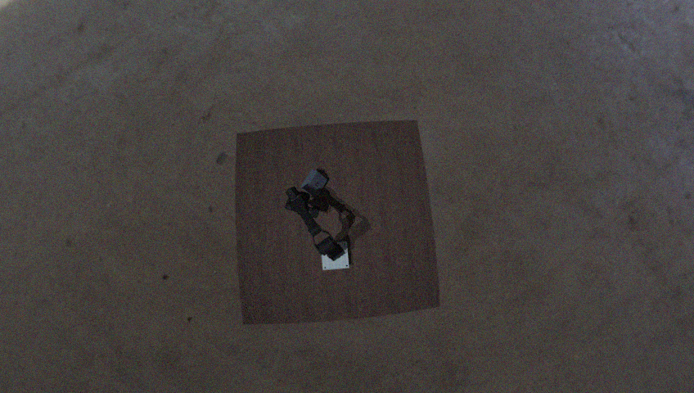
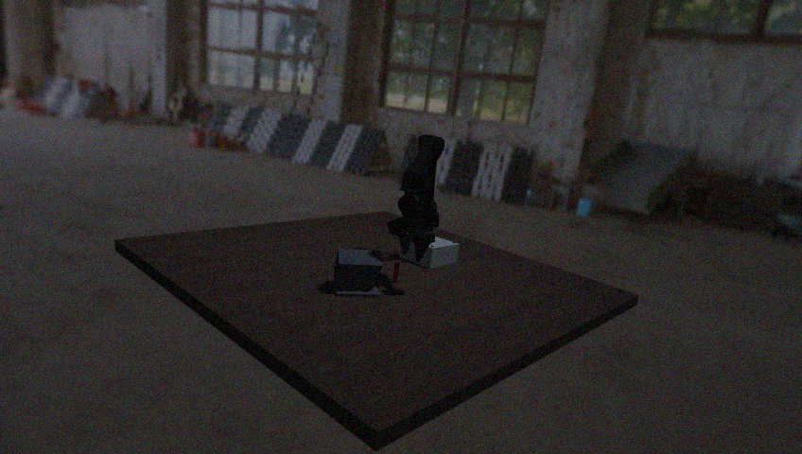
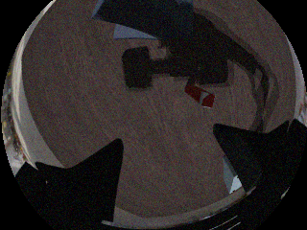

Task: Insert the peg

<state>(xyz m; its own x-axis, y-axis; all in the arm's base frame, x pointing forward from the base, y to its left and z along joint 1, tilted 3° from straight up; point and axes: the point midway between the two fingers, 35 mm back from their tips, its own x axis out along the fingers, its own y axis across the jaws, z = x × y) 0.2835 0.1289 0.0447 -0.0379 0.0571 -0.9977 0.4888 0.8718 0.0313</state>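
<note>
The red peg lies 50 mm to the right of my gripper tip and 40 mm below it. From my gripper tip the other things lie so: sloped panel: 150 mm ahead, 90 mm to the right, 30 mm below.
</note>
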